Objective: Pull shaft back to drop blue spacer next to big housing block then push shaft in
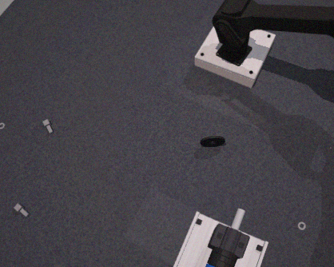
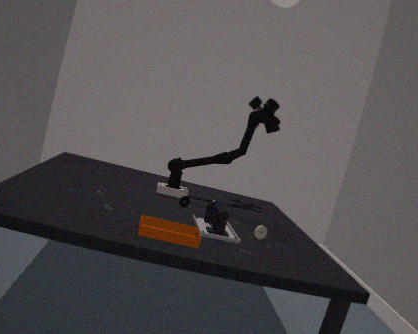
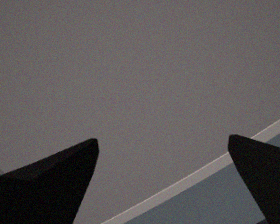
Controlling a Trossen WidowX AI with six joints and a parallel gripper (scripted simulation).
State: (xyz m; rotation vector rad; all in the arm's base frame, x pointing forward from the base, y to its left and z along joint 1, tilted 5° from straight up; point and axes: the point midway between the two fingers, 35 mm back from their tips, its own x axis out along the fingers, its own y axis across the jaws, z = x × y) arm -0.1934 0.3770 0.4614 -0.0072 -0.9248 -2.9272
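The grey shaft is 640 mm ahead of my gripper tip, 420 mm below it and 130 mm to the right of it. Also, from my gripper tip: black disc 480 mm below, 470 mm ahead, 270 mm to the right; white disc 670 mm ahead, 480 mm below, 60 mm to the left; blue spacer 680 mm ahead, 420 mm below, 120 mm to the right.
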